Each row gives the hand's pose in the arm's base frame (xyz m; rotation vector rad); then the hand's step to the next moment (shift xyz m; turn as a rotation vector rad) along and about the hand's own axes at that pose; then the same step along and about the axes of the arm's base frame.
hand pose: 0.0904 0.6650 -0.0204 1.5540 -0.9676 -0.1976
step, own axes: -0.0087 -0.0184 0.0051 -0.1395 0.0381 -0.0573
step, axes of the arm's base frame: -0.0003 0.0005 -0.0210 -0.0705 0.1385 -0.0065
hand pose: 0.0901 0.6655 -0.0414 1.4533 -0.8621 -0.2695
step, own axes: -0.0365 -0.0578 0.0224 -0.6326 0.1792 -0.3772
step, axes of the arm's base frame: -0.0203 -0.0020 -0.0690 -0.2454 0.7171 -0.0101
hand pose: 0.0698 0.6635 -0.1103 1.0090 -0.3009 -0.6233
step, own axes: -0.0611 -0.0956 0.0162 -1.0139 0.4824 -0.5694
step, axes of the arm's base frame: -0.0894 -0.0101 -0.0709 -0.3439 1.1992 0.1692
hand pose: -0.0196 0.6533 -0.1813 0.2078 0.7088 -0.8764
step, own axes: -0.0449 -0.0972 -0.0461 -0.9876 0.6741 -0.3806
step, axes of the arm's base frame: -0.1157 -0.0131 0.0051 -0.0953 1.2210 0.2733
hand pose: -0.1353 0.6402 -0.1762 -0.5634 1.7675 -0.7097
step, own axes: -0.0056 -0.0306 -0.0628 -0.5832 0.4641 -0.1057
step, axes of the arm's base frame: -0.0576 -0.0061 0.0395 0.0557 0.7455 0.0880
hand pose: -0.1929 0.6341 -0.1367 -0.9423 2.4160 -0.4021
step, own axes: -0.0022 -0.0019 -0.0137 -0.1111 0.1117 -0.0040
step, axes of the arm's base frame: -0.0052 0.0013 0.0129 0.0070 0.1573 -0.0068
